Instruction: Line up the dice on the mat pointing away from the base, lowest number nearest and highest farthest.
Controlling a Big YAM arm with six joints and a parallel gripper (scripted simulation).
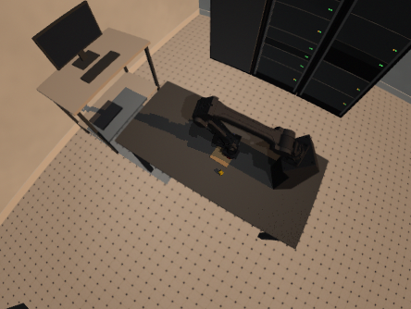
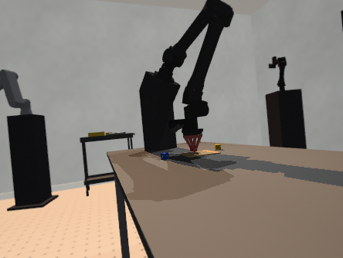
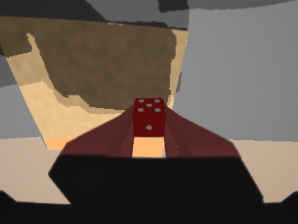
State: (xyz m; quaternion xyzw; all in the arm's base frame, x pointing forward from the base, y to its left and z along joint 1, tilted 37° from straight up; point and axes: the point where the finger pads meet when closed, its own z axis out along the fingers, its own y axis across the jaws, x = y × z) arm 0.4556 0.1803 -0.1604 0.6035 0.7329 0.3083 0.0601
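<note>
Right now my hand is right at the red die. From my hand the other things lie so: tan mat: 50 mm ahead, 20 mm below, 10 mm to the left; then blue die: 140 mm to the right, 100 mm ahead, 10 mm below; then yellow die: 120 mm to the left, 40 mm behind, 10 mm below.
</note>
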